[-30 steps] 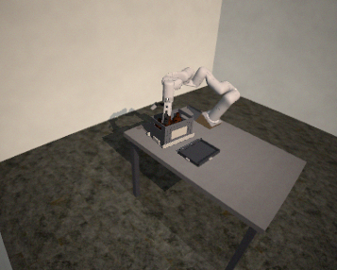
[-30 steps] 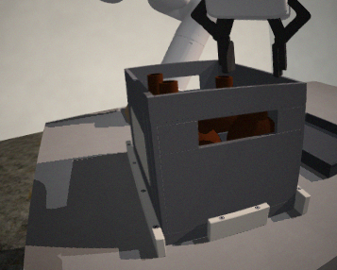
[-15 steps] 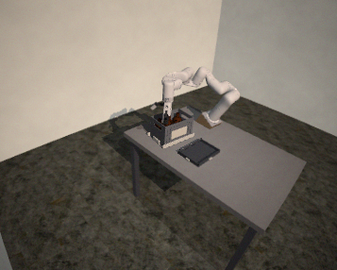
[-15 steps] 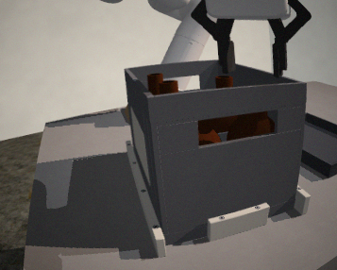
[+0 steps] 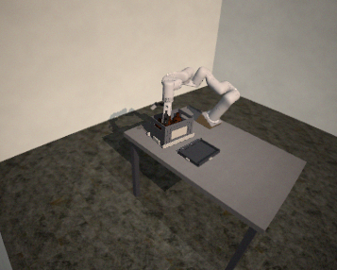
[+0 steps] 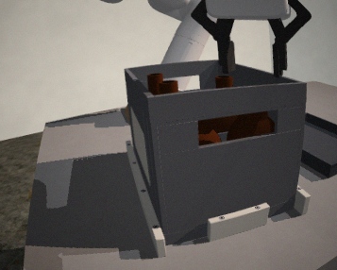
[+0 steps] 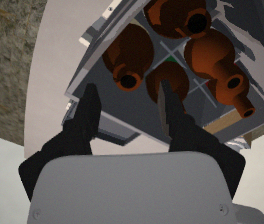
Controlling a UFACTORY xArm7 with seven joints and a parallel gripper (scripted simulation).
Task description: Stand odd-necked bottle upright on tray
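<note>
Right now the dark grey crate is 90 mm behind my hand, 30 mm to the right of it and 110 mm below it. The rest, counted from my hand: dark flat tray 100 mm behind, 260 mm to the left, 180 mm below; then glass bottle 190 mm behind, 60 mm to the right, 110 mm below.
</note>
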